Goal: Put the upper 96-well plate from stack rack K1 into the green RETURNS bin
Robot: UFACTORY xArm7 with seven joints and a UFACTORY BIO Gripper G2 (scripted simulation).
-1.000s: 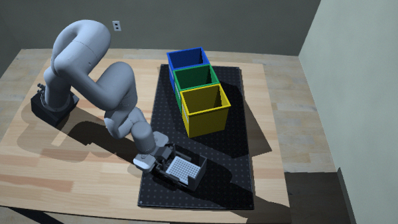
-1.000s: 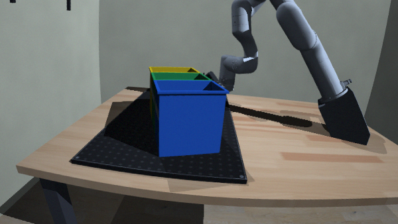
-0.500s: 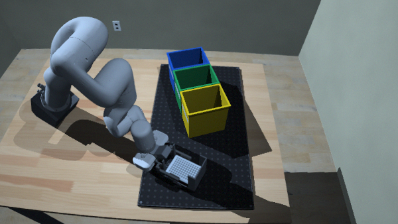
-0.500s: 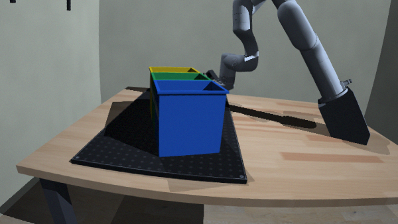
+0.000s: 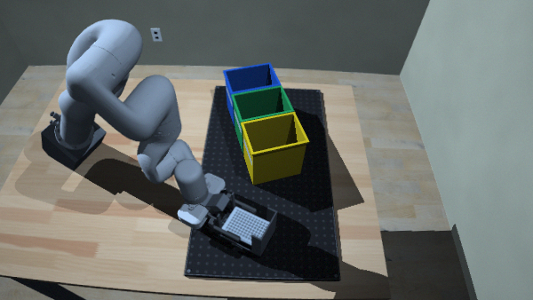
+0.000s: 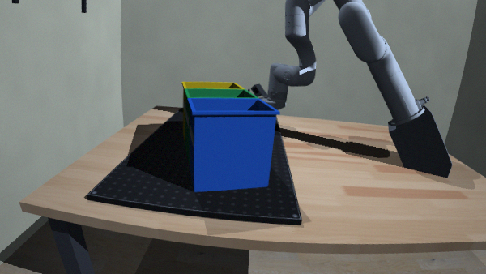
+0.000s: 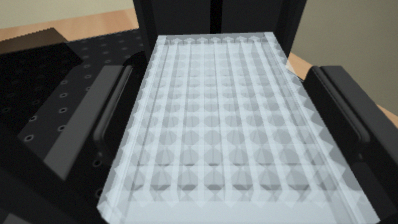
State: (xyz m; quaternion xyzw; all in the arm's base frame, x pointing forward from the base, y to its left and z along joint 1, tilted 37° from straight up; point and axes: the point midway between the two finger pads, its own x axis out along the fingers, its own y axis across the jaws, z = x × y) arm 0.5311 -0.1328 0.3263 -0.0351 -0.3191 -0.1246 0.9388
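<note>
My gripper is now 38 cm to the right of the green bin, 2 cm below it and 1 cm short of it. The rest, counted from my hand: 96-well plate (2 cm ahead, 1 cm to the right, 1 cm below); then blue bin (50 cm to the left, 5 cm behind, 2 cm above); then yellow bin (26 cm to the left, 6 cm ahead, 2 cm above).
</note>
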